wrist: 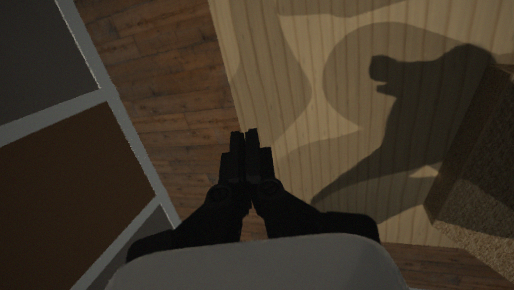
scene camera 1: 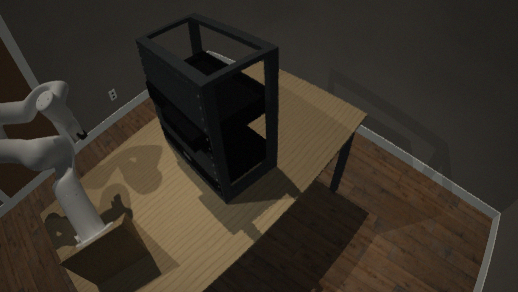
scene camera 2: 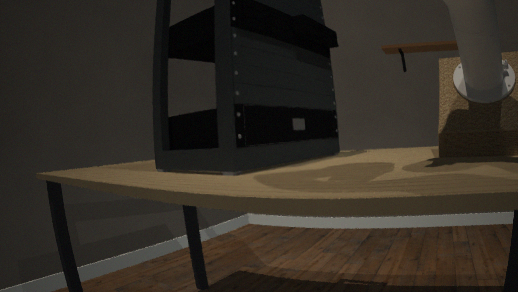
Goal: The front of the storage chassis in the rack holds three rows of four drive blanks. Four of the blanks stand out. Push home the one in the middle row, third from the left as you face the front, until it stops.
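The dark rack [scene camera 1: 271, 110] [scene camera 2: 225, 75] stands upright on the table. A black unit [scene camera 1: 192, 137] [scene camera 2: 280, 25] juts from its front at mid height. A lower black unit [scene camera 2: 265, 125] with a small pale label sits near the rack's base. The views do not show which unit is the storage chassis, and single drive blanks cannot be made out in the dark. My gripper [scene camera 1: 81, 135] [wrist: 248, 146] is shut and empty, its two fingers together. It hangs high in front of the rack, well apart from it, pointing down past the table's edge in the wrist view.
The wooden table [scene camera 1: 320, 110] [scene camera 2: 360, 200] [wrist: 300, 115] carries the rack and the brown block [scene camera 1: 112, 255] [scene camera 2: 470, 142] [wrist: 480, 200] under the arm's base. A wall shelf [scene camera 2: 420, 48] is behind. A brown panel [wrist: 65, 185] with pale trim is beside the floor.
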